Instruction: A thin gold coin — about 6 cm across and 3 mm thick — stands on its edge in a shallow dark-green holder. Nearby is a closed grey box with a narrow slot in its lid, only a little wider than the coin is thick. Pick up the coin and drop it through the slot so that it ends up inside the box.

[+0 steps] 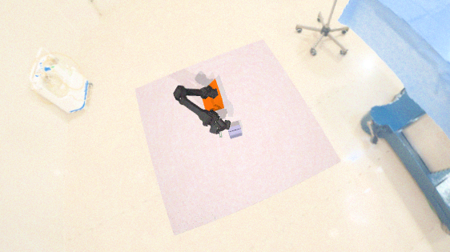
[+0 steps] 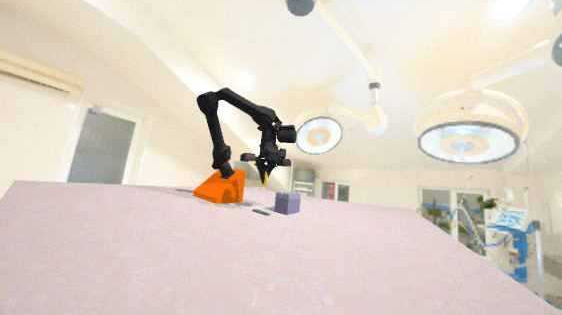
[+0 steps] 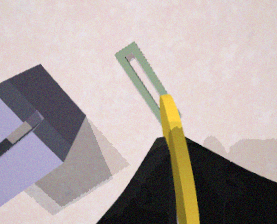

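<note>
Now: the gold coin 2 cm above my gripper tip.
</note>
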